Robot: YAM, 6 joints.
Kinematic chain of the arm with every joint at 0, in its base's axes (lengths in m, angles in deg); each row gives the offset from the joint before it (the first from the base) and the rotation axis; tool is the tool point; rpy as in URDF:
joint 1: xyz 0 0 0.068 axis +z
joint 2: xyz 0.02 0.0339 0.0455 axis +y
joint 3: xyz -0.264 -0.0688 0 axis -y
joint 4: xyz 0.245 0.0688 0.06 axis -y
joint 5: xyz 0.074 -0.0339 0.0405 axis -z
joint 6: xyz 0.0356 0 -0.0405 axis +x
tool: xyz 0 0 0 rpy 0 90 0
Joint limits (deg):
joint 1: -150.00..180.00
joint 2: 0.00..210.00
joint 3: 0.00..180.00
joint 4: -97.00..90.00
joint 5: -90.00..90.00
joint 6: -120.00..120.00
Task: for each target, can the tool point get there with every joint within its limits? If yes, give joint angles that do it. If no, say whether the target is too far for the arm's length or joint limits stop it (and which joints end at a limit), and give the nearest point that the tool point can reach.
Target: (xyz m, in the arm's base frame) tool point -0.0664 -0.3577 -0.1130
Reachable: yes | joints -96.68 156.00 64.31 31.04 43.04 11.40
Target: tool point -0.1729 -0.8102 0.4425
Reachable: no: too far | nearest point -0.1252 -0.5865 0.3494 | short by 0.247 m
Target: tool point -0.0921 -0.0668 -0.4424
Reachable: no: joint limits stop it (at a limit: joint 2) | nearest point -0.1125 -0.0816 -0.3633 | short by 0.083 m
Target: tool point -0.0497 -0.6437 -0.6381
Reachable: no: too far | nearest point -0.0342 -0.4425 -0.3232 | short by 0.374 m
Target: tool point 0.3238 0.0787 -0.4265
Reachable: no: joint limits stop it (at a limit: joint 2) | nearest point 0.3130 0.0761 -0.3728 | short by 0.055 m
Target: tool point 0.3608 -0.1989 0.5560
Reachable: yes | joints -24.16 122.49 144.25 37.55 71.75 26.94
